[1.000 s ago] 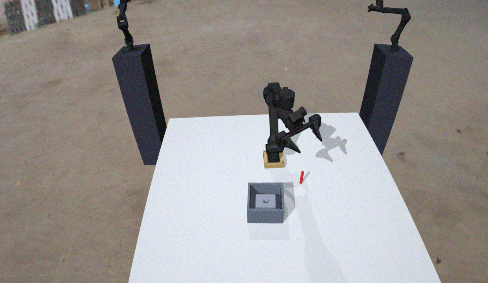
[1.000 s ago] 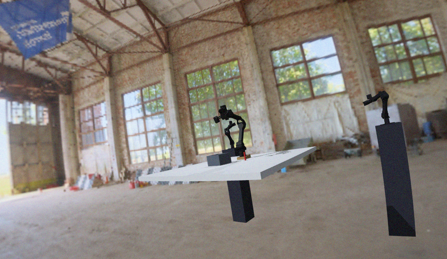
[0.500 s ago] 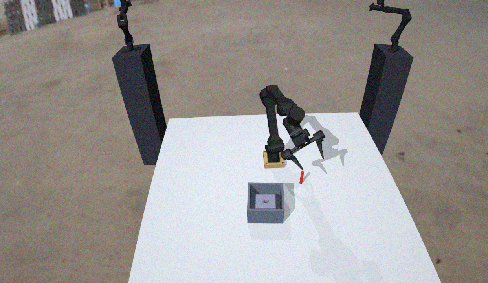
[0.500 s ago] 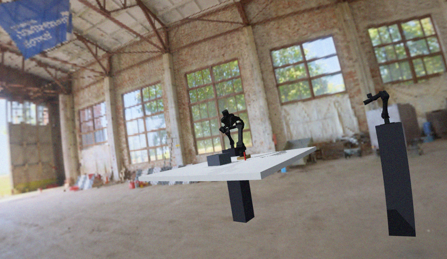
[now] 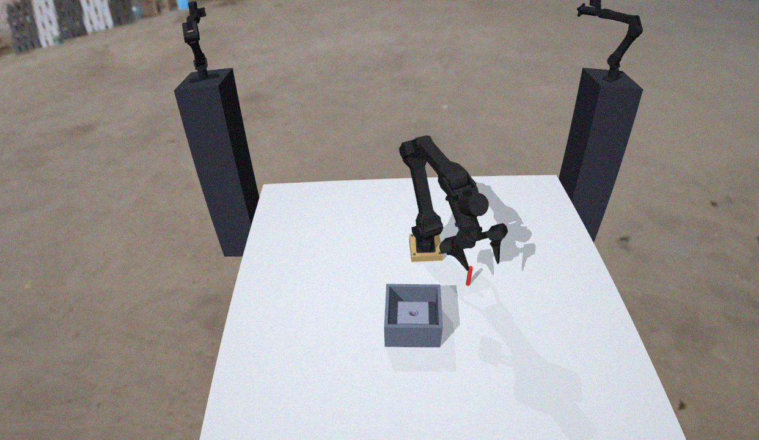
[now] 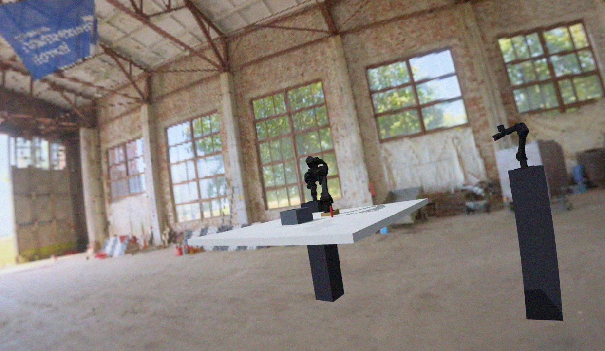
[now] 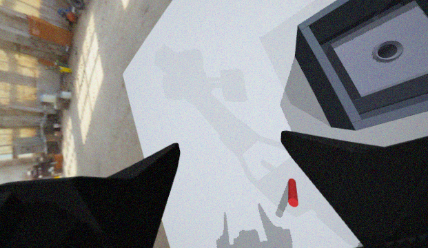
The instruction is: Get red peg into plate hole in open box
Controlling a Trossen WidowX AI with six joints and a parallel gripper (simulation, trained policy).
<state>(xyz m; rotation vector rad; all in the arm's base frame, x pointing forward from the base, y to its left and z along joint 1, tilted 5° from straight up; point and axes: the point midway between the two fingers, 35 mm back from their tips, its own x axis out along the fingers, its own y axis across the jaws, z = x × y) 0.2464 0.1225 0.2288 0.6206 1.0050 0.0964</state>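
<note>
Right now my gripper tip is 17 cm above the red peg and 12 cm past it. From my gripper tip the other things lie so: light plate (19 cm to the right, 16 cm below, 4 cm ahead); grey box (19 cm to the right, 18 cm below, 4 cm ahead).
</note>
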